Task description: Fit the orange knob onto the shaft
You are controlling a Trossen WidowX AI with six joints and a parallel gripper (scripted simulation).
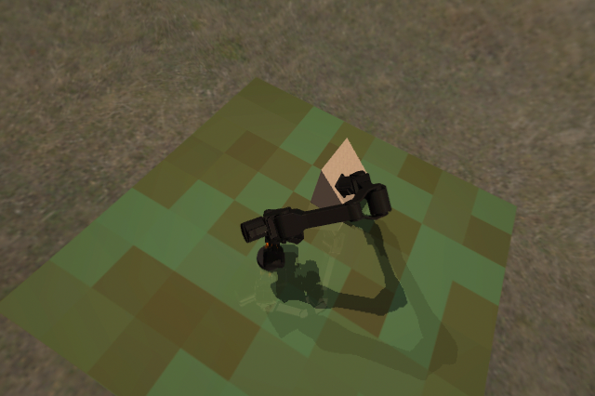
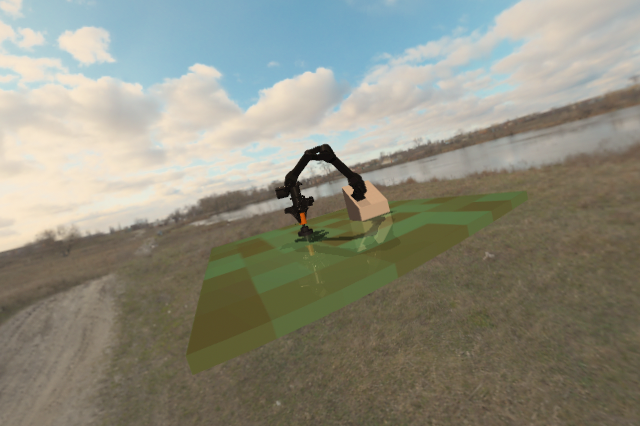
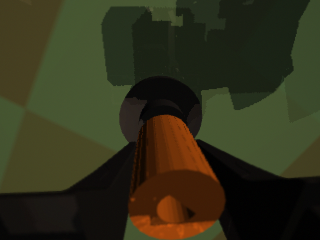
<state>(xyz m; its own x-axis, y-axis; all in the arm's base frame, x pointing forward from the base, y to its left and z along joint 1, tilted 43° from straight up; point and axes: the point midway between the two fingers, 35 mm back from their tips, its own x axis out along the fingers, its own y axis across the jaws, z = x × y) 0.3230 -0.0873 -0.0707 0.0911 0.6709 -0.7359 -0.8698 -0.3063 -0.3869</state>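
The orange knob is 2 cm above my gripper tip. Also, from my gripper tip: dark round pedestal 4 cm below.
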